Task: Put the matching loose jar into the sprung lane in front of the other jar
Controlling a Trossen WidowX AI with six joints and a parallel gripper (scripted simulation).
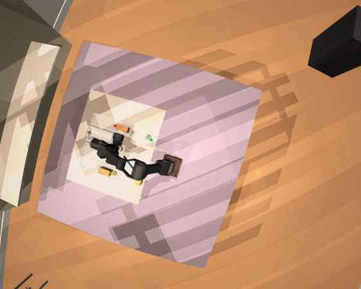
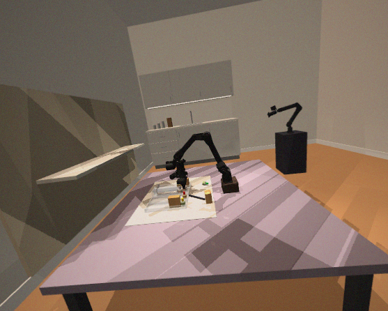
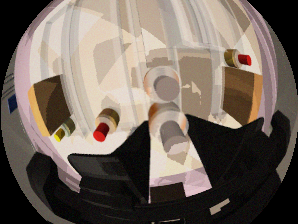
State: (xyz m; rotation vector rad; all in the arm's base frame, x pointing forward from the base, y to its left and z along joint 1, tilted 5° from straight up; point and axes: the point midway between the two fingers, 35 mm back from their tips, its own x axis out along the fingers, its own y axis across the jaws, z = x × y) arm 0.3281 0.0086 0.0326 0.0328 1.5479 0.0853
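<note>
Right now my gripper tip is 14 cm short of the clear rack, 3 cm above it and 2 cm to the left of it.
</note>
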